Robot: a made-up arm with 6 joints.
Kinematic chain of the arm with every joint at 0, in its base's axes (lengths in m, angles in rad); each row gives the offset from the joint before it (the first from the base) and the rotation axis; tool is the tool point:
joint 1: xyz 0 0 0.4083 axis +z
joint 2: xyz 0.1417 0 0 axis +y
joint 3: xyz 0 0 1.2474 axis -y
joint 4: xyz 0 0 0.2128 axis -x
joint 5: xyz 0.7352 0 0 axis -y
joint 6: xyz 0.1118 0 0 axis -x
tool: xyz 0 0 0
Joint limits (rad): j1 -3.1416..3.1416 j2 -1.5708..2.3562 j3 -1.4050..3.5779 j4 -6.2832..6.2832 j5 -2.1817..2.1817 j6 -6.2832..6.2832
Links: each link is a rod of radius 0.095 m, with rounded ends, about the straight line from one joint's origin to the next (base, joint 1, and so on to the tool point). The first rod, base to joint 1, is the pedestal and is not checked.
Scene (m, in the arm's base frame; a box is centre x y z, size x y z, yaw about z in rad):
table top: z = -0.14
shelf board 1: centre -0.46 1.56 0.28 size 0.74 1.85 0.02 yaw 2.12
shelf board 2: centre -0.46 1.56 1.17 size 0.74 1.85 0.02 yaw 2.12
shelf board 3: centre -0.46 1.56 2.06 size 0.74 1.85 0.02 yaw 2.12
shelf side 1: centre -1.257 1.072 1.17 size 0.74 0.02 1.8 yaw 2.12
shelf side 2: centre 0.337 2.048 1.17 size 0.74 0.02 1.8 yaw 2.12
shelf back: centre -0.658 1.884 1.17 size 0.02 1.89 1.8 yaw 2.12
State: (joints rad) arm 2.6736 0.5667 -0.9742 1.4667 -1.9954 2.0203
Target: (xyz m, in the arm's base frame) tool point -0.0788 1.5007 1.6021
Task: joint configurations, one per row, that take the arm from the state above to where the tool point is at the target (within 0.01 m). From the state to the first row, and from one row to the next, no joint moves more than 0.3 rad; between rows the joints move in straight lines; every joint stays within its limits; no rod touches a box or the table.
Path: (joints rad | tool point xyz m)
1: 2.6698 0.3070 -0.7987 1.6389 -2.0220 1.9632 | -0.8655 0.5543 1.0824
2: 2.6660 0.0472 -0.6233 1.8111 -2.0486 1.9061 | -0.7411 0.4901 1.4147
3: 2.6621 -0.2125 -0.4478 1.9833 -2.0752 1.8490 | -0.4908 0.3562 1.7139
4: 2.6583 -0.4722 -0.2723 2.1555 -2.1019 1.7919 | -0.1278 0.1579 1.9147
5: 2.6545 -0.7320 -0.0968 2.3276 -2.1285 1.7348 | 0.3087 -0.0854 1.9610
6: 2.6507 -0.9917 0.0786 2.4998 -2.1551 1.6777 | 0.7595 -0.3427 1.8198
7: 2.6469 -1.2515 0.2541 2.6720 -2.1817 1.6206 | 1.1575 -0.5773 1.4887
8: 2.4883 -0.9571 0.2698 2.5139 -2.1102 1.6872 | 0.7672 -0.5163 1.8627
9: 2.3298 -0.6627 0.2855 2.3558 -2.0387 1.7538 | 0.3654 -0.2827 2.1132
10: 2.1713 -0.3684 0.3013 2.1977 -1.9672 1.8204 | 0.0320 0.1011 2.2159
11: 2.0127 -0.0740 0.3170 2.0395 -1.8957 1.8871 | -0.1698 0.5799 2.1599
12: 1.8542 0.2203 0.3327 1.8814 -1.8242 1.9537 | -0.2057 1.0748 1.9492
13: 1.6956 0.5147 0.3484 1.7233 -1.7528 2.0203 | -0.0787 1.5007 1.6021

